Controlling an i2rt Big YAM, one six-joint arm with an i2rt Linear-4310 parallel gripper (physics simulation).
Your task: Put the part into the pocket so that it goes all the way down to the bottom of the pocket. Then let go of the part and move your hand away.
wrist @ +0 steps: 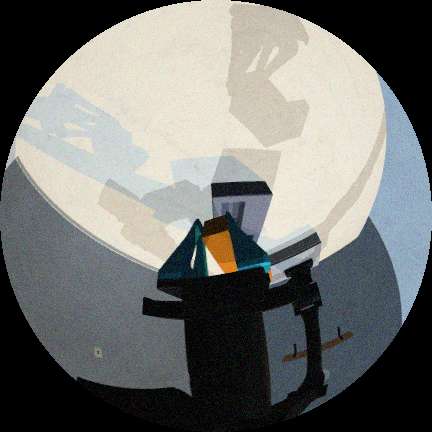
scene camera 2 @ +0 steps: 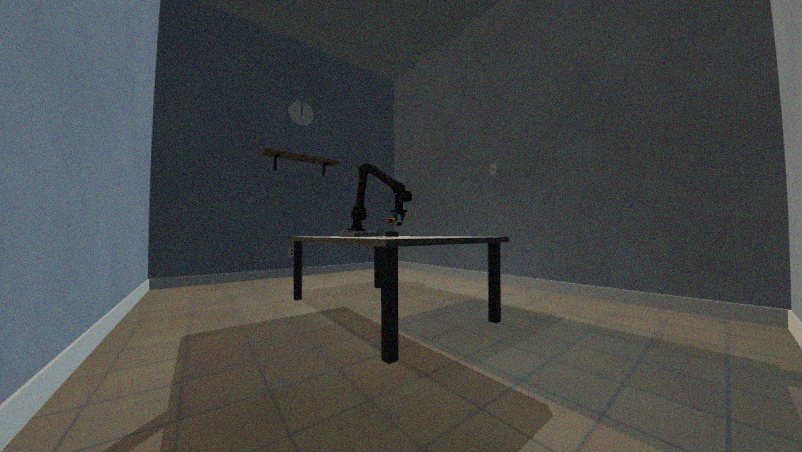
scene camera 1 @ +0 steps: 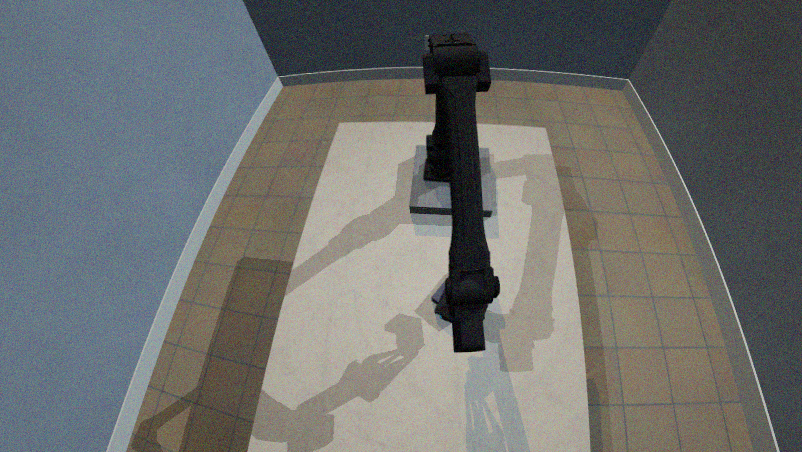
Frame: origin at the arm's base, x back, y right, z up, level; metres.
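Seen in the pictures: gripper, fingertip midpoint: [wrist: 213, 218] [scene camera 2: 399, 224]; arm's base, link origin: [wrist: 298, 266] [scene camera 2: 356, 230] [scene camera 1: 442, 171].
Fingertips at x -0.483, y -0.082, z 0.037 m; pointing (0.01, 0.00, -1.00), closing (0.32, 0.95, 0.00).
Note:
Pixels of each thing's top centre, then the offset from my fingertips to it. Level surfaces: height alone.
- orange part, top centre: [wrist: 246, 275] [scene camera 2: 393, 217] dx +0.060, dy +0.003, dz +0.051 m
- pocket block, top centre: [wrist: 239, 226] [scene camera 1: 460, 287] [scene camera 2: 391, 231] dx +0.091, dy -0.002, dz -0.047 m
- pale table top, surface height: dz -0.083 m
The orange part [wrist: 220, 245] [scene camera 2: 391, 220] has a dark brown end face. It is held between the teal fingers of my gripper [wrist: 214, 223] [scene camera 2: 398, 218], which is shut on it. The pocket block [wrist: 256, 210] [scene camera 2: 391, 233] [scene camera 1: 439, 291] is a grey-lavender block with a dark side, on the table. Its recess shows in the wrist view, partly hidden by the fingers and the part. The part is above the block in scene camera 2, with a gap between them. In scene camera 1 the arm hides the part and most of the block.
The arm stands on a grey base plate [scene camera 1: 430, 193] [wrist: 296, 256] on the pale table top [scene camera 1: 359, 185] [scene camera 2: 449, 239]. The black forearm [scene camera 1: 467, 185] reaches over the table toward the block. Shadows of the arm cross the table. A wall shelf [scene camera 2: 300, 158] and a clock [scene camera 2: 301, 112] are far behind.

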